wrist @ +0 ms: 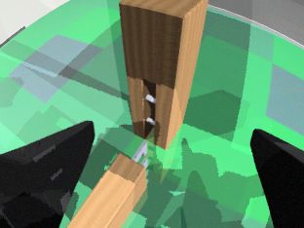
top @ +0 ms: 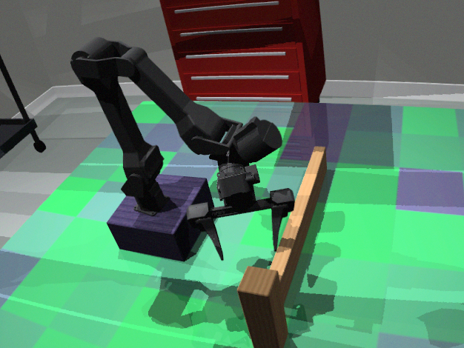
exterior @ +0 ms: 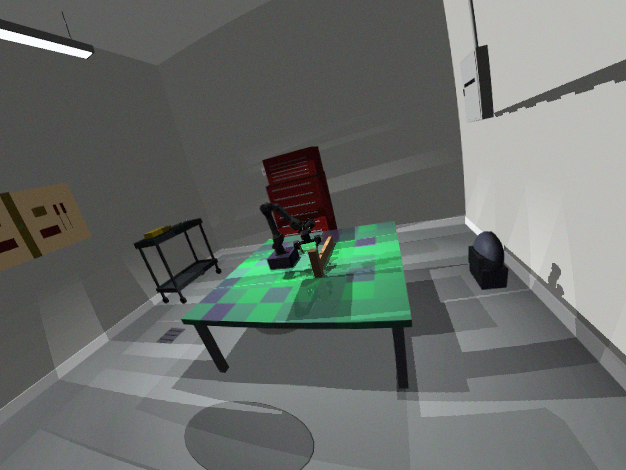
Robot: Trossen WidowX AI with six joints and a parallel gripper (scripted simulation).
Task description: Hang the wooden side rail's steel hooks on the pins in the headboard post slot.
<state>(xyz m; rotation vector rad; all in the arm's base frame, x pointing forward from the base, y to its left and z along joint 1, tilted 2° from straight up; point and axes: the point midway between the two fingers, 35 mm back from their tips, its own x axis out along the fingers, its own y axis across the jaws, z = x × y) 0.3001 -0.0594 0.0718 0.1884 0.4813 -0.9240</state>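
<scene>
Now: gripper tip 6 cm to the left of the wooden headboard post, 6 cm short of it and 5 cm above it.
</scene>
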